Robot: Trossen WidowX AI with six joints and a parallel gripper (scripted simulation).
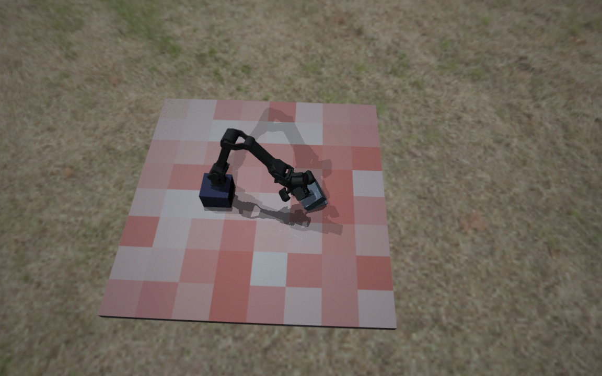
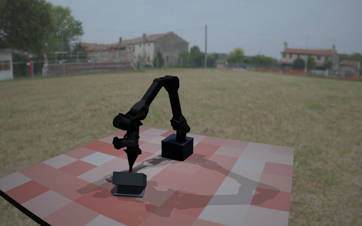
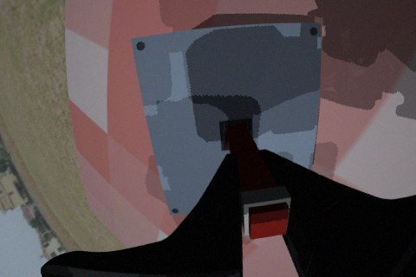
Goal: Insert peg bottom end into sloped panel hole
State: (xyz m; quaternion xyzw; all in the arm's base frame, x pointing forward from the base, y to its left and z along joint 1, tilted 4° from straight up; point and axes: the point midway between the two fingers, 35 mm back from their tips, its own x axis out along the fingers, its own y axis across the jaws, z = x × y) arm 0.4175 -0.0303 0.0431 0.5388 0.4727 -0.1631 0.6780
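Now: gripper tip 30 mm short of the grey sloped panel, 10 mm to the right of it and 50 mm above it. Also, from my gripper tip: red square peg 10 mm behind, 10 mm above.
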